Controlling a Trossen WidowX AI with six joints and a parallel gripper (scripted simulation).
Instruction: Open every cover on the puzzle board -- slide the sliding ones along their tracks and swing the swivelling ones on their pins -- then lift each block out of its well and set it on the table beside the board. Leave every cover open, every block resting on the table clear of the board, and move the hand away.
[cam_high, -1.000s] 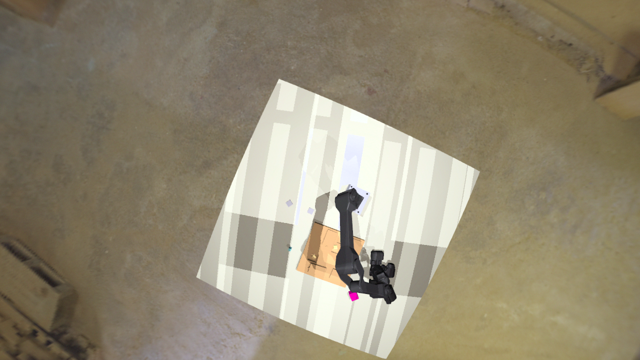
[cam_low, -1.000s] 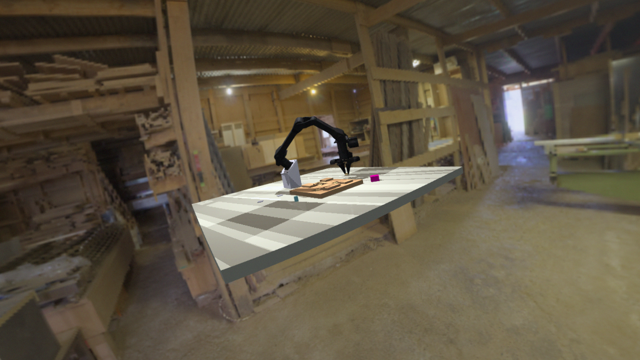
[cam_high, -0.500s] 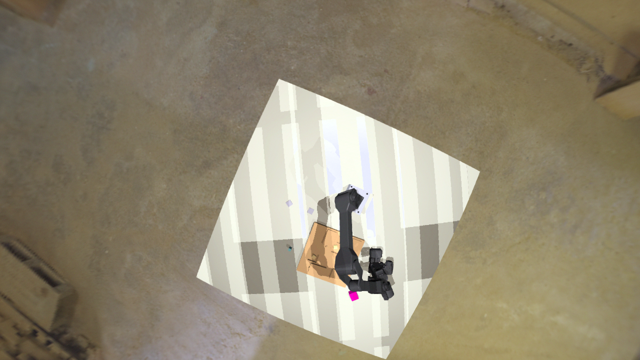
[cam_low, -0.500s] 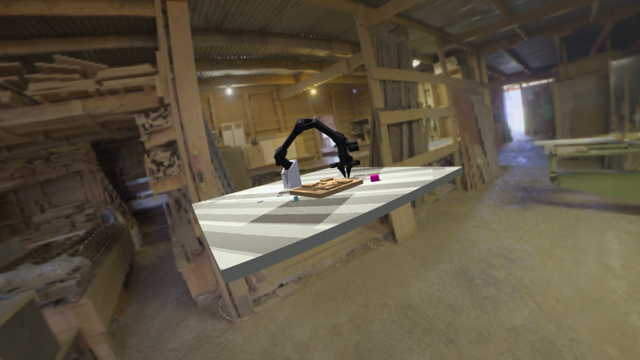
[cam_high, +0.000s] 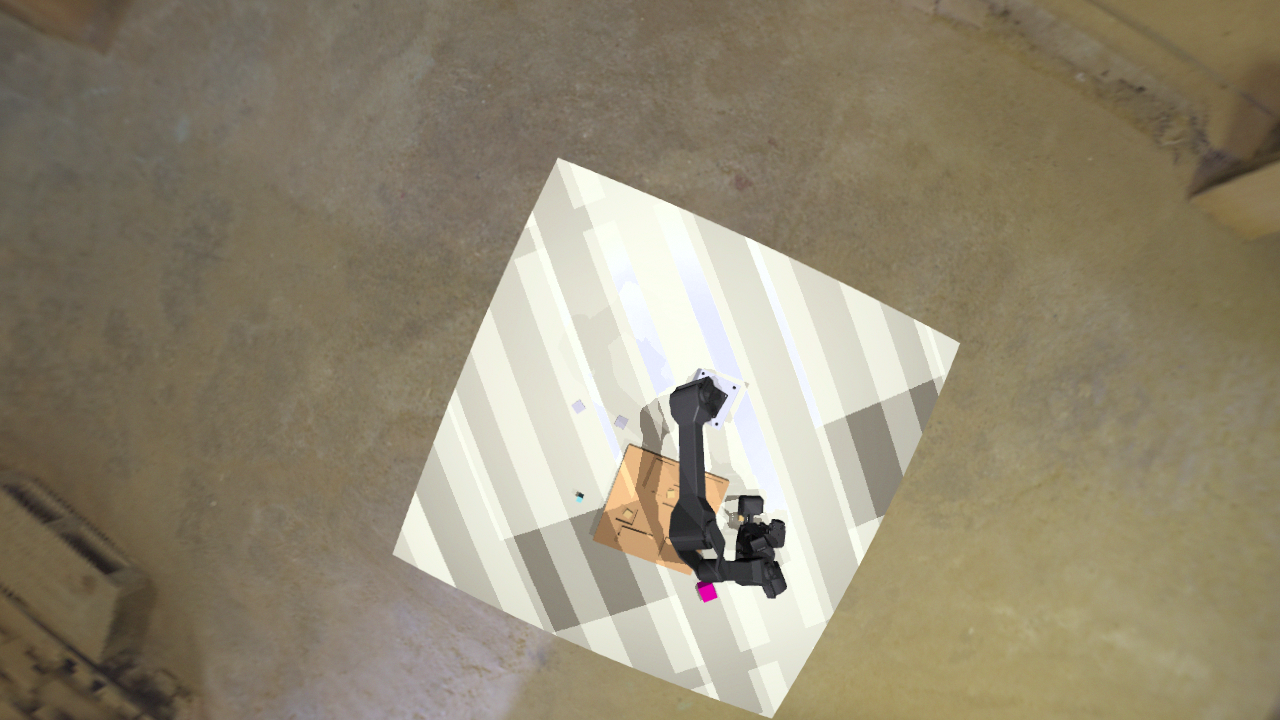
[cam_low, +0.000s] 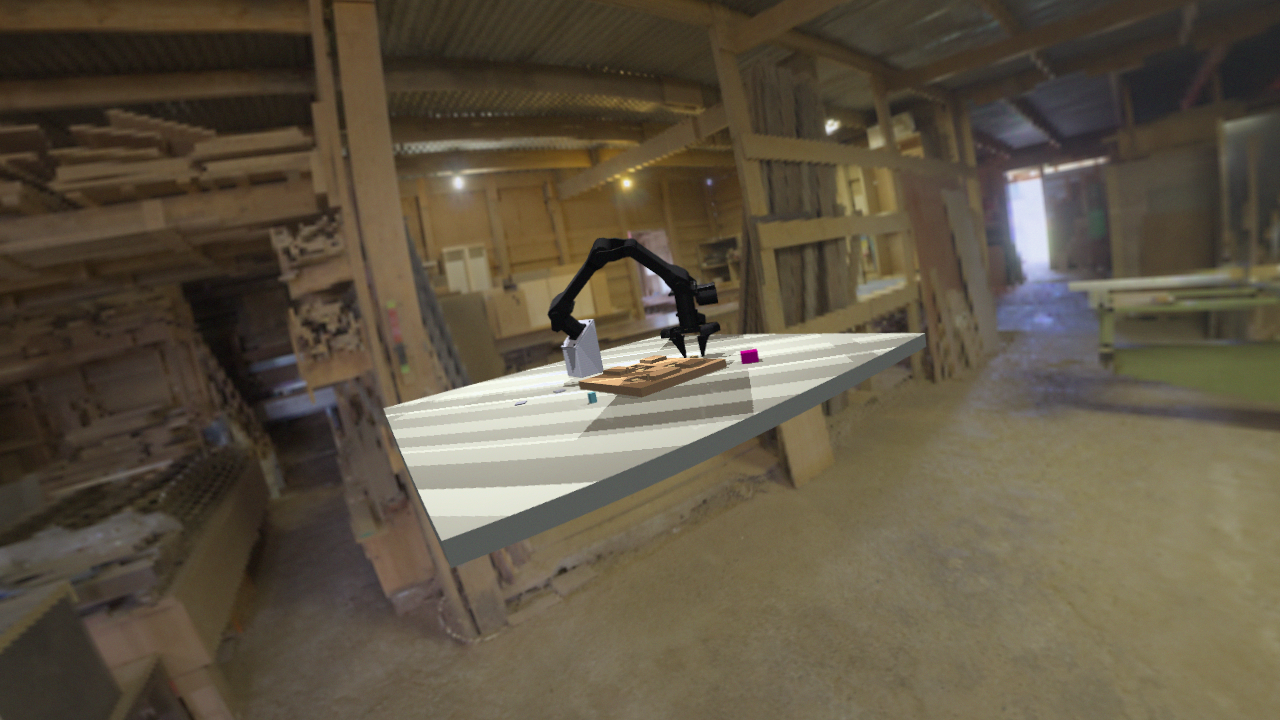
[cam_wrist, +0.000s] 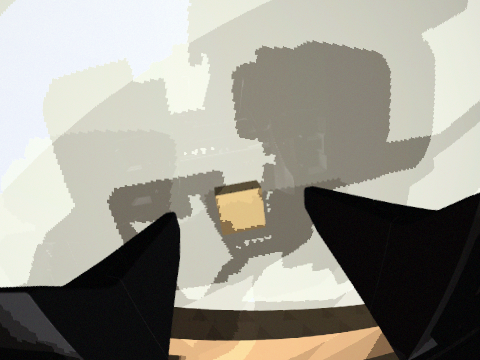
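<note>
The tan wooden puzzle board lies 19 cm to the right of my gripper tip, 8 cm ahead of it and 1 cm above it. The rest, counted from my gripper tip: teal block: 43 cm to the right, 17 cm ahead, 1 cm above; then magenta block: 24 cm ahead, 2 cm to the left, 1 cm above.
</note>
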